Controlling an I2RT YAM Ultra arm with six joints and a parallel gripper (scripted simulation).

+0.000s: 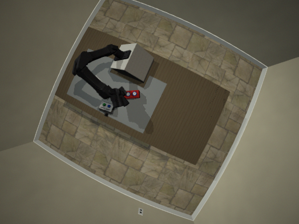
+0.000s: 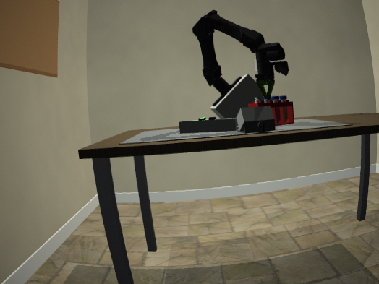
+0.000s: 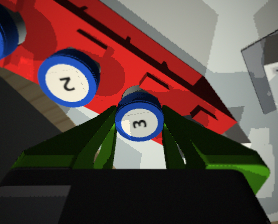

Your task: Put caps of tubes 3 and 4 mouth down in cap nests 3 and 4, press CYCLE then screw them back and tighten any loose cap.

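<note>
Right now the cap 3 is right at my hand. From my hand the other things lie so: blue key: 13 cm ahead, 10 cm to the right, 5 cm below; then cap 1: 10 cm to the left, 4 cm behind, 1 cm below; then cap 2: 5 cm to the left, 2 cm behind, 1 cm below.
</note>
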